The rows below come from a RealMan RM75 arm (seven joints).
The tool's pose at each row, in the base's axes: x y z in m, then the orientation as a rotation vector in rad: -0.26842 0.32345 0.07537 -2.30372 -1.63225 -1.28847; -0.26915 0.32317 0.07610 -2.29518 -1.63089 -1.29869; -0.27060 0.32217 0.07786 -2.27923 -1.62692 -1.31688; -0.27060 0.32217 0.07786 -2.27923 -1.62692 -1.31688; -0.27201 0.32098 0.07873 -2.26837 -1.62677 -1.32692; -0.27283 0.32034 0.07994 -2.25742 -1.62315 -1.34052; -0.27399 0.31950 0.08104 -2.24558 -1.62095 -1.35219; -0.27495 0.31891 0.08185 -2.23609 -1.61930 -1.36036; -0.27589 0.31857 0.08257 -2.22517 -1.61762 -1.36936; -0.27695 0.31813 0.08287 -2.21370 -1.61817 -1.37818; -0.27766 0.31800 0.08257 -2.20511 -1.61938 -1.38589; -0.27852 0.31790 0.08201 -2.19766 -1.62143 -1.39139
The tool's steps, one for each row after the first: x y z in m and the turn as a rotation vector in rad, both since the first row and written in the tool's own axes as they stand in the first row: 0.00018 -0.00016 -0.00104 -0.00168 0.00864 -0.00123; 0.00038 -0.00015 -0.00352 -0.00421 0.02492 -0.00244; 0.00038 -0.00015 -0.00352 -0.00421 0.02492 -0.00244; -0.00012 -0.00038 -0.00549 -0.00477 0.03464 -0.00464; 0.00008 -0.00026 -0.00707 -0.00729 0.04631 -0.00515; 0.00002 -0.00036 -0.00887 -0.00830 0.05765 -0.00636; -0.00002 -0.00053 -0.01025 -0.00839 0.06640 -0.00722; 0.00008 -0.00083 -0.01143 -0.00830 0.07629 -0.00831; -0.00017 -0.00136 -0.01247 -0.00809 0.08584 -0.01098; -0.00053 -0.00199 -0.01275 -0.00880 0.09300 -0.01377; -0.00105 -0.00286 -0.01295 -0.00876 0.09863 -0.01668
